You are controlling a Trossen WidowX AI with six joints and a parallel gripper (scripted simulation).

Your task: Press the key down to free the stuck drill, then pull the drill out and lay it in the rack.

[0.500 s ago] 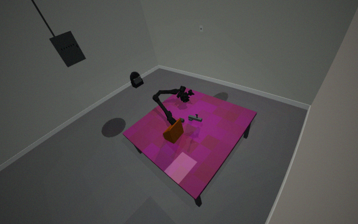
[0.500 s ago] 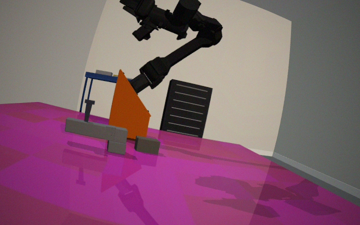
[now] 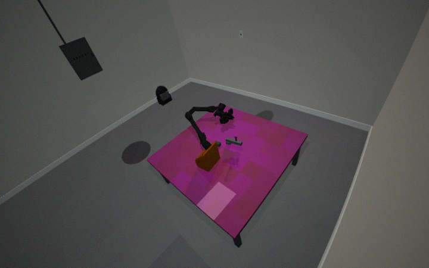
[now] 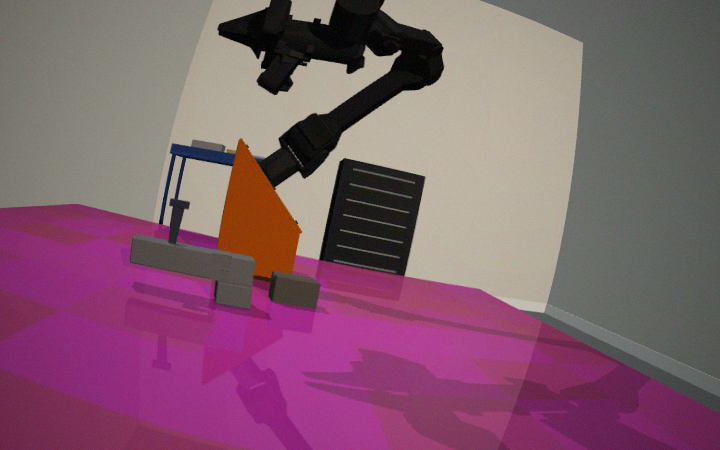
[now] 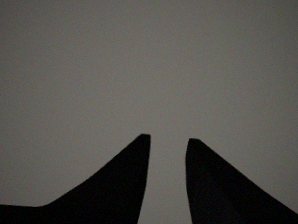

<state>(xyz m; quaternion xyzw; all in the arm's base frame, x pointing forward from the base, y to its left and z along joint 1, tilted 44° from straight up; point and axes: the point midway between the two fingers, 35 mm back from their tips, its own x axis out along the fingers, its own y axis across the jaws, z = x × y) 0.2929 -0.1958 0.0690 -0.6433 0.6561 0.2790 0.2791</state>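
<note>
Right now the dark key is 280 mm below my gripper tip, 10 mm to the left of it and 10 mm ahead of it. Round my gripper tip: drill 330 mm below, 70 mm to the left; rack 360 mm below, 200 mm to the left, 90 mm behind; grey housing 340 mm below, 50 mm to the left.
</note>
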